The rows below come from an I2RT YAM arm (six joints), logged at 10 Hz.
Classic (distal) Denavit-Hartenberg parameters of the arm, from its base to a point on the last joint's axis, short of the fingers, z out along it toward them. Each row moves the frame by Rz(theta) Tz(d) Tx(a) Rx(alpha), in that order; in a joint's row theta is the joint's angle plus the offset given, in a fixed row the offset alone. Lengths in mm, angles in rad.
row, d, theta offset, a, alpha
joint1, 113.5, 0, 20, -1.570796
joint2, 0, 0, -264, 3.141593
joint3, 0, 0.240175, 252.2, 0
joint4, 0, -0.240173, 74, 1.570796
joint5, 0, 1.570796, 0, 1.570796
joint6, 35.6, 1.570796, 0, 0
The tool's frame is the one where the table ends.
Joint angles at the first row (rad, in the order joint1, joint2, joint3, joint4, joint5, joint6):
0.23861, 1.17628, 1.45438, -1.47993, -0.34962, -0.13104
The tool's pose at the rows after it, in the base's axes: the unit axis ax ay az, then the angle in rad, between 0 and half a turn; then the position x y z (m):
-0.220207 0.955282 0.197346 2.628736 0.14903 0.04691 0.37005
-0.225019 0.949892 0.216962 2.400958 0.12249 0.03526 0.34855
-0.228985 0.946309 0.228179 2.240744 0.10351 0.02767 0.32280
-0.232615 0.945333 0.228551 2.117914 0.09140 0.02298 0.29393
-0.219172 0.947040 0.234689 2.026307 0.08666 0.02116 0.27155
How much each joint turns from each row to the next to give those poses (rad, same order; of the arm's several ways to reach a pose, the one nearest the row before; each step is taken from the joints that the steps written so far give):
-0.01676, -0.16022, -0.16443, 0.17587, -0.02326, 0.00422
-0.05682, -0.22927, -0.22585, 0.22280, -0.05148, 0.00001
-0.05538, -0.18768, -0.19069, 0.16054, -0.04736, -0.00005
-0.04543, -0.16250, -0.17361, 0.13127, -0.02825, 0.00037
-0.01749, -0.11906, -0.13160, 0.11517, -0.00072, 0.04581

